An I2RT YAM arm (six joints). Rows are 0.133 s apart.
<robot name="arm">
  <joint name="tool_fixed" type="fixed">
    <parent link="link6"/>
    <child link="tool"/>
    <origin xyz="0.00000 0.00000 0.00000" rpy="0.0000 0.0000 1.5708"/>
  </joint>
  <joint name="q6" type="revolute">
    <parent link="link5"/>
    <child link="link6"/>
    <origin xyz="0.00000 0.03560 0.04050" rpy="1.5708 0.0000 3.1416"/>
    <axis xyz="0 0 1"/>
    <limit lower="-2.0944" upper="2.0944"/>
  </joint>
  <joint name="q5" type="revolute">
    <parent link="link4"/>
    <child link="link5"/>
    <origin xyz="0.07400 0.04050 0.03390" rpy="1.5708 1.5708 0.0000"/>
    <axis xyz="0 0 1"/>
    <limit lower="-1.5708" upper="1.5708"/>
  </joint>
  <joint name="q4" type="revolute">
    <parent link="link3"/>
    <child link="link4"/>
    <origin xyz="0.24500 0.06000 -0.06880" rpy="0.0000 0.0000 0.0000"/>
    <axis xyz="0 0 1"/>
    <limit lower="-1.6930" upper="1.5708"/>
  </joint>
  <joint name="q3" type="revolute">
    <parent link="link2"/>
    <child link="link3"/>
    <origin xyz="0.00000 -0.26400 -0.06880" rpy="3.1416 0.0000 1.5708"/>
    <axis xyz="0 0 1"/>
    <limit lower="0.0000" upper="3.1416"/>
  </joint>
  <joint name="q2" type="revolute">
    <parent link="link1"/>
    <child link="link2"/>
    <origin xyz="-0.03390 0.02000 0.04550" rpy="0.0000 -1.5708 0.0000"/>
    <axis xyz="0 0 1"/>
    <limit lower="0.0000" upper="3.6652"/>
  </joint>
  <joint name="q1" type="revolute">
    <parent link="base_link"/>
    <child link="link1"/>
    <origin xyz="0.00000 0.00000 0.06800" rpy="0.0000 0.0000 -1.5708"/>
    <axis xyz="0 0 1"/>
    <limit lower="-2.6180" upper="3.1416"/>
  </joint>
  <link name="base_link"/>
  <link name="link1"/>
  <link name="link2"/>
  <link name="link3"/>
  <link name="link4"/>
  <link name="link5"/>
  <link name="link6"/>
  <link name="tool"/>
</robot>
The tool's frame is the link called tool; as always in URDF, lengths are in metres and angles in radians.
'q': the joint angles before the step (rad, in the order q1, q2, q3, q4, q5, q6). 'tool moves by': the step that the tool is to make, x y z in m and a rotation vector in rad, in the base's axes. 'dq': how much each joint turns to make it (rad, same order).
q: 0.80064 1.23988 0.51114 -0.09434 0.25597 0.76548
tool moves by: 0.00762 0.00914 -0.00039 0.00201 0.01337 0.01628
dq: 0.00107 0.05815 0.03862 0.01261 -0.01840 -0.00385
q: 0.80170 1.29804 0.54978 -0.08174 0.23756 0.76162
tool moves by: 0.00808 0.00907 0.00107 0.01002 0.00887 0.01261
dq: -0.00058 0.05158 0.04141 0.01136 -0.01875 -0.00074
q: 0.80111 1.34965 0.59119 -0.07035 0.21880 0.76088
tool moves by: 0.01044 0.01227 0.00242 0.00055 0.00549 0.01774
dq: 0.00208 0.06337 0.06090 0.00090 -0.01377 -0.00883
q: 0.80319 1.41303 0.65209 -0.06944 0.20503 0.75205
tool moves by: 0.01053 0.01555 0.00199 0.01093 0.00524 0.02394
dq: 0.00890 0.06978 0.06732 0.00741 -0.01853 -0.00347
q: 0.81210 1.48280 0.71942 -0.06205 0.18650 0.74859
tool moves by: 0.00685 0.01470 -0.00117 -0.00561 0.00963 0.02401
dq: 0.01599 0.06401 0.05784 -0.00381 -0.00778 -0.00382
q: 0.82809 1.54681 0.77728 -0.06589 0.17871 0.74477
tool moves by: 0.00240 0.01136 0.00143 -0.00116 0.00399 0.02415
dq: 0.01818 0.03491 0.04231 -0.01041 -0.00562 -0.00301
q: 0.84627 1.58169 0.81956 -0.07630 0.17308 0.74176
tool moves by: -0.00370 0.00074 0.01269 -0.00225 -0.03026 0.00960
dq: 0.01267 -0.03629 0.01390 -0.02935 0.01995 -0.01439
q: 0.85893 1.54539 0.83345 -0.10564 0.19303 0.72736
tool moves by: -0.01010 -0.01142 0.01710 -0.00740 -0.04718 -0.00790
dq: 0.00511 -0.09520 -0.02294 -0.04308 0.03826 -0.01929
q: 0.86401 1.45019 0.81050 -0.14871 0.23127 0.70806
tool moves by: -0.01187 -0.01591 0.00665 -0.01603 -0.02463 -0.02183
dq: -0.00025 -0.09213 -0.04919 -0.03777 0.03587 -0.00550
